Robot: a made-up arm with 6 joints. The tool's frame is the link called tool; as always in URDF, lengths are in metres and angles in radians. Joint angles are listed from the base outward.
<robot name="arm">
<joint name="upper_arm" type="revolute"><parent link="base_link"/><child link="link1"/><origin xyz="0.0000 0.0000 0.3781"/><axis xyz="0 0 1"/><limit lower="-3.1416" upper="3.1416"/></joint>
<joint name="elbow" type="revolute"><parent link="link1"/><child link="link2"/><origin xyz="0.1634 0.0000 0.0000"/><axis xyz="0 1 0"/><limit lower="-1.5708" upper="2.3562"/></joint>
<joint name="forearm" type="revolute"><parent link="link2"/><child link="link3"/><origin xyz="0.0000 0.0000 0.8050"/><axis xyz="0 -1 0"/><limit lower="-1.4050" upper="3.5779"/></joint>
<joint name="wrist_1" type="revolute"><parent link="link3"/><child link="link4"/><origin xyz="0.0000 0.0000 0.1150"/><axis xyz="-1 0 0"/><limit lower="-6.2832" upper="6.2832"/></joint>
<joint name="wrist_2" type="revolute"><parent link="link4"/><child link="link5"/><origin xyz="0.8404 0.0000 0.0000"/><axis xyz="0 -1 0"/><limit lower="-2.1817" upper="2.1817"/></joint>
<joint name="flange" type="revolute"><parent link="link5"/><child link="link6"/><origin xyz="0.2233 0.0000 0.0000"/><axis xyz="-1 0 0"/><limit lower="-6.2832" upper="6.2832"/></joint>
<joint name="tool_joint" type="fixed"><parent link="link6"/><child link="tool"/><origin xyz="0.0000 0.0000 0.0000"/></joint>
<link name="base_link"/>
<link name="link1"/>
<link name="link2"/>
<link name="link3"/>
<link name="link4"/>
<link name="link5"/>
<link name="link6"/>
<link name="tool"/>
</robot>
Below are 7 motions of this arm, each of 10 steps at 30 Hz.
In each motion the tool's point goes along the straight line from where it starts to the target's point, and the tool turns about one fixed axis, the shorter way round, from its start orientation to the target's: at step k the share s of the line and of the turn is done. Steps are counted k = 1, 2, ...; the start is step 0. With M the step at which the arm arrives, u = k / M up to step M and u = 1 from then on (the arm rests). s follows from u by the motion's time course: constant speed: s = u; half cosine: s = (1 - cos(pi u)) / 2; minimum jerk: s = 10 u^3 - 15 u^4 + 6 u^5.
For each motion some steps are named. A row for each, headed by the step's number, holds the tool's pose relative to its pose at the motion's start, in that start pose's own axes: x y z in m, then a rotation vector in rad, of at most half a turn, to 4 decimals.
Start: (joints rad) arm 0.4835 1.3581 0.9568 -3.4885 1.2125 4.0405
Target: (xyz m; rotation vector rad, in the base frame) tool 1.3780 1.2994 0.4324 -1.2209 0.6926 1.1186
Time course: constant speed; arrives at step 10
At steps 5, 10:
5: -0.0817 0.1669 0.1996 -0.2397 -0.0404 -0.2589
10: -0.1633 0.3337 0.3993 -0.4794 -0.0809 -0.5178

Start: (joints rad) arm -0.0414 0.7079 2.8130 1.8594 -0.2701 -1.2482
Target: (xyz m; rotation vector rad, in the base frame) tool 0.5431 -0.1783 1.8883 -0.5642 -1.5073 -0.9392
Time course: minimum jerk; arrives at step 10
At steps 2, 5, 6, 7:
2: -0.0125 0.0078 -0.0267 -0.0233 0.0148 0.0212
5: -0.1077 0.0674 -0.2307 -0.2007 0.1274 0.1834
6: -0.1471 0.0921 -0.3149 -0.2740 0.1739 0.2504
7: -0.1803 0.1129 -0.3861 -0.3360 0.2133 0.3070

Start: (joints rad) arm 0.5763 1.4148 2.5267 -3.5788 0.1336 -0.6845
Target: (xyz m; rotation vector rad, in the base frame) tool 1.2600 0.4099 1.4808 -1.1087 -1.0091 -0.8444
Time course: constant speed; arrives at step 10
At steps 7, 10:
7: -0.0486 0.0754 -0.2374 0.1192 0.2646 -0.1387
10: -0.0695 0.1077 -0.3392 0.1703 0.3779 -0.1981

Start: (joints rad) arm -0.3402 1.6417 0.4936 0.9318 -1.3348 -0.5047
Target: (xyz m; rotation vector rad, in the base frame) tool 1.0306 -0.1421 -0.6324 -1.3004 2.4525 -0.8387
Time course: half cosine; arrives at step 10
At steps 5, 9, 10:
5: -0.0548 0.2218 -0.1083 -0.1465 0.1096 -0.2631
9: -0.1069 0.4327 -0.2114 -0.2858 0.2138 -0.5133
10: -0.1096 0.4435 -0.2167 -0.2930 0.2192 -0.5262

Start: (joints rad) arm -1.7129 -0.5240 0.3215 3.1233 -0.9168 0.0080
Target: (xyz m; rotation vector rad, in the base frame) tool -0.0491 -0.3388 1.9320 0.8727 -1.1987 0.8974
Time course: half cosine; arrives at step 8
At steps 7, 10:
7: -0.0917 -0.0008 0.1319 -0.2406 -0.0476 -0.1334
10: -0.0953 -0.0008 0.1371 -0.2502 -0.0494 -0.1387

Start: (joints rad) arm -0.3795 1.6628 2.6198 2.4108 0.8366 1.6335
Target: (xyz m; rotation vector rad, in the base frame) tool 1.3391 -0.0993 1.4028 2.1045 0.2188 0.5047
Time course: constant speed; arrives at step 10
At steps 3, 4, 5, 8, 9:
3: -0.0019 0.0469 -0.1396 0.0704 0.0607 -0.0146
4: -0.0025 0.0625 -0.1861 0.0939 0.0809 -0.0194
5: -0.0032 0.0781 -0.2326 0.1174 0.1012 -0.0243
8: -0.0051 0.1250 -0.3722 0.1878 0.1619 -0.0388
9: -0.0057 0.1407 -0.4187 0.2113 0.1821 -0.0437

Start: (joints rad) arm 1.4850 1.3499 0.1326 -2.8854 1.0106 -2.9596
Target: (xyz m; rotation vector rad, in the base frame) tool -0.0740 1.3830 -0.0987 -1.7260 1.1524 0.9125
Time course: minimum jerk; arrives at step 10
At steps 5, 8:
5: -0.1766 0.0858 0.0085 0.1014 -0.1321 -0.1009
8: -0.3328 0.1617 0.0159 0.1911 -0.2489 -0.1901

